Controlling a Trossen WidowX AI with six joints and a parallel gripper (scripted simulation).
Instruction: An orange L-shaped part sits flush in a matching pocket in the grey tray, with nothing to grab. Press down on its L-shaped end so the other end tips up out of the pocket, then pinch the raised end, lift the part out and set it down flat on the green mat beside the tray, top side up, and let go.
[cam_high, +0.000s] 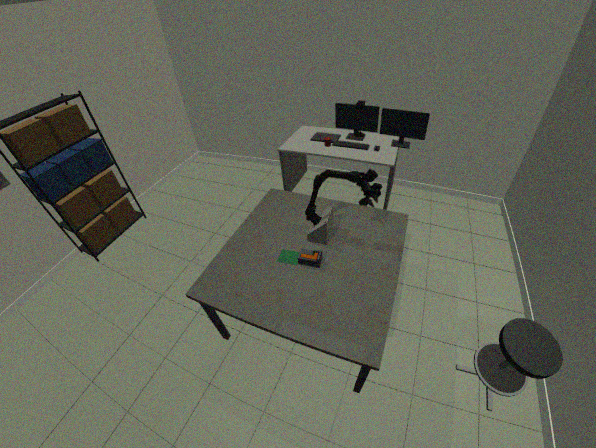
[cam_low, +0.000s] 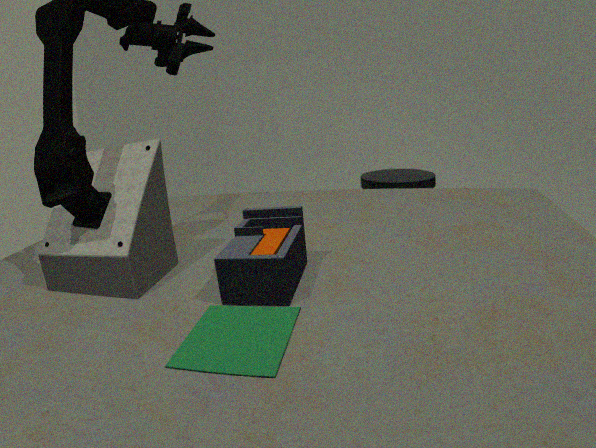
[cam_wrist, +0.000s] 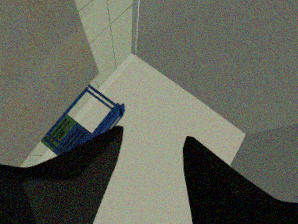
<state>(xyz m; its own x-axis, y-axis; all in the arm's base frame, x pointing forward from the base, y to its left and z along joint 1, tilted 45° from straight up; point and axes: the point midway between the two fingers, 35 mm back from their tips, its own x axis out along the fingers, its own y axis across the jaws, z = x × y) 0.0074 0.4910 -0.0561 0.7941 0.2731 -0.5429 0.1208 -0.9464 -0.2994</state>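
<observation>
My gripper tip is now 37 cm above the orange L-shaped part, 35 cm to the left of it and 22 cm short of it. Round my gripper tip: green mat 52 cm to the right, 44 cm below, 24 cm ahead.
</observation>
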